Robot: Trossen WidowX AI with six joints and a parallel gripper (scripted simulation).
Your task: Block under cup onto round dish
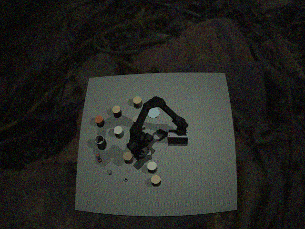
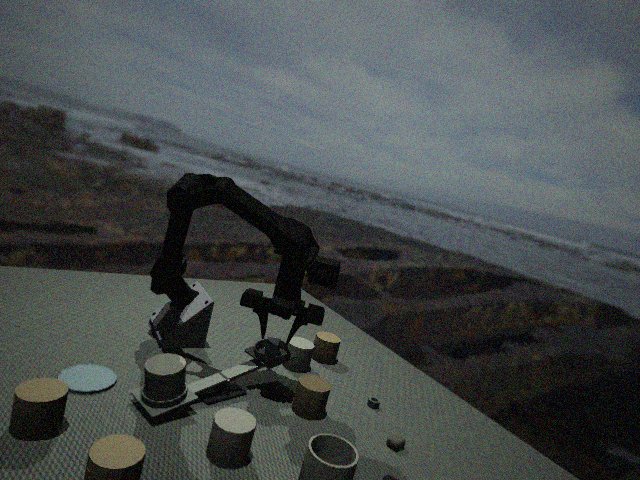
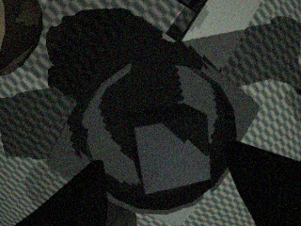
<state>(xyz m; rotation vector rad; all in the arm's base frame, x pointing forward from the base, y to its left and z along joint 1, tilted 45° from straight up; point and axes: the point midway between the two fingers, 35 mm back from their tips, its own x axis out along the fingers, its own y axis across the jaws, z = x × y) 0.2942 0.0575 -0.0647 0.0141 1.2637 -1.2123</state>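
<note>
My gripper tip is now 100 mm past the round pale blue dish, 350 mm to the left of it and 100 mm above it. Also, from my gripper tip: small dark piece: 170 mm ahead, 200 mm to the left, 90 mm below; then balance beam: 10 mm ahead, 120 mm to the right, 60 mm below.
</note>
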